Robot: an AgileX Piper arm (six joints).
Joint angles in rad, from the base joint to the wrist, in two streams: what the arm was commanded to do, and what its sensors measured. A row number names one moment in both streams.
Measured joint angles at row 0:
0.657, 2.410, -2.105, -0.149, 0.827, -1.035
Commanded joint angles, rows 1 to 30:
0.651, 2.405, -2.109, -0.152, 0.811, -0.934
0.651, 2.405, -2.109, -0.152, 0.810, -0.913
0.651, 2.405, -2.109, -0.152, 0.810, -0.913
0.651, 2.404, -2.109, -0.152, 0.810, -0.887
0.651, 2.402, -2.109, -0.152, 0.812, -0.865
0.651, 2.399, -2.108, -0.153, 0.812, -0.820
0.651, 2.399, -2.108, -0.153, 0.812, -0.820
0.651, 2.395, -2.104, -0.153, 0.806, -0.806
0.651, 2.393, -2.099, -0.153, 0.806, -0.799
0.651, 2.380, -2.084, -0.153, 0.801, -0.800
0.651, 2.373, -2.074, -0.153, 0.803, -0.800
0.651, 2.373, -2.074, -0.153, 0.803, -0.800
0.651, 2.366, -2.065, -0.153, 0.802, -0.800
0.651, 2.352, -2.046, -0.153, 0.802, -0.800
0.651, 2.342, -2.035, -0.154, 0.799, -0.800
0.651, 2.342, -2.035, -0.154, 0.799, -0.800
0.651, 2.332, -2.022, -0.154, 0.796, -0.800
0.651, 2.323, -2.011, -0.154, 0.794, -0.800
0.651, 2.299, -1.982, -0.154, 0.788, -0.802
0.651, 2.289, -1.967, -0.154, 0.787, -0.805
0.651, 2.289, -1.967, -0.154, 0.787, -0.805
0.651, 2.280, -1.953, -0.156, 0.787, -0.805
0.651, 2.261, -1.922, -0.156, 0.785, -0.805
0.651, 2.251, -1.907, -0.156, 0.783, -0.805
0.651, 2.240, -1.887, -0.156, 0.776, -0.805
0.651, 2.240, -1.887, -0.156, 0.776, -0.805
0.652, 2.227, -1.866, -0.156, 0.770, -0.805
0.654, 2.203, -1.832, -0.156, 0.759, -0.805
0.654, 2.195, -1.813, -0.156, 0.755, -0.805
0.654, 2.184, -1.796, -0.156, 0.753, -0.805
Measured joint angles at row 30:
0.655, 2.221, -1.840, -0.152, 0.768, -0.808
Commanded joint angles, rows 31 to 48:
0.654, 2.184, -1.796, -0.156, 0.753, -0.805
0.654, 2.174, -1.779, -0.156, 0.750, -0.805
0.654, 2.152, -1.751, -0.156, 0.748, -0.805
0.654, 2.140, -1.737, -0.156, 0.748, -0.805
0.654, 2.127, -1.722, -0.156, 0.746, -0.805
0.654, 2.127, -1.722, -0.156, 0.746, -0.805
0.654, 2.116, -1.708, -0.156, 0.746, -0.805
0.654, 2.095, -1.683, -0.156, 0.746, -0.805
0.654, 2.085, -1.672, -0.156, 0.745, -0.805
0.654, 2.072, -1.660, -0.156, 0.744, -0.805
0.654, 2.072, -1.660, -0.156, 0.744, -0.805
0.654, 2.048, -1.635, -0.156, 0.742, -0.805
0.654, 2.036, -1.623, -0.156, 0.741, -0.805
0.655, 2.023, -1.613, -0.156, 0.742, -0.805
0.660, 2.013, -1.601, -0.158, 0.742, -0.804
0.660, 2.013, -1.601, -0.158, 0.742, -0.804
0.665, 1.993, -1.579, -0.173, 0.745, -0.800
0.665, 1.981, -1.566, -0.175, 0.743, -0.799
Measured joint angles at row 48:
0.659, 2.016, -1.597, -0.158, 0.747, -0.808
